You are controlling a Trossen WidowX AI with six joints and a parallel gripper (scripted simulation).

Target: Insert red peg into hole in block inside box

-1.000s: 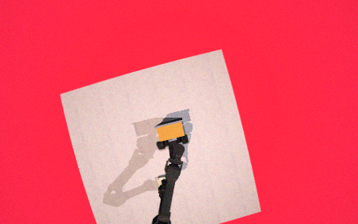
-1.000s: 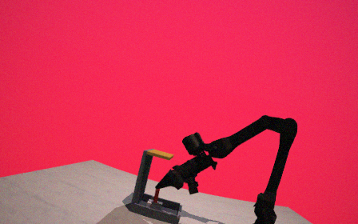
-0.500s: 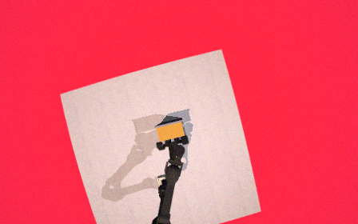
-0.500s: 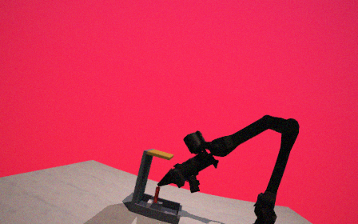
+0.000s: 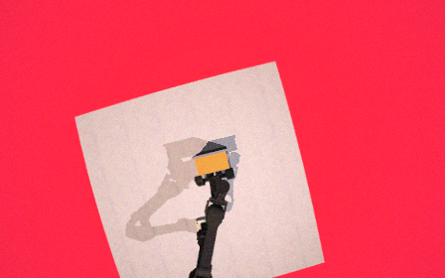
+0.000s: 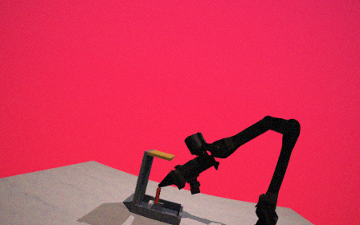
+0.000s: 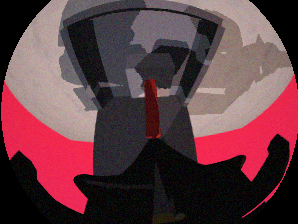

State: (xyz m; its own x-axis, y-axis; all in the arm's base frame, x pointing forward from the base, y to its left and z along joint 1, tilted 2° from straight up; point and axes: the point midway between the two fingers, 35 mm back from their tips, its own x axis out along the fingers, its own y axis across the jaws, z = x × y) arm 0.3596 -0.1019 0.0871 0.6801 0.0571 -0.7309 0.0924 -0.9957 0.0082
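The red peg lies 50 mm below my gripper tip and 10 mm behind it. The rest, counted from my gripper tip: box's back wall 60 mm ahead, 10 mm above; orange roof 110 mm above, 20 mm ahead, 10 mm to the right.
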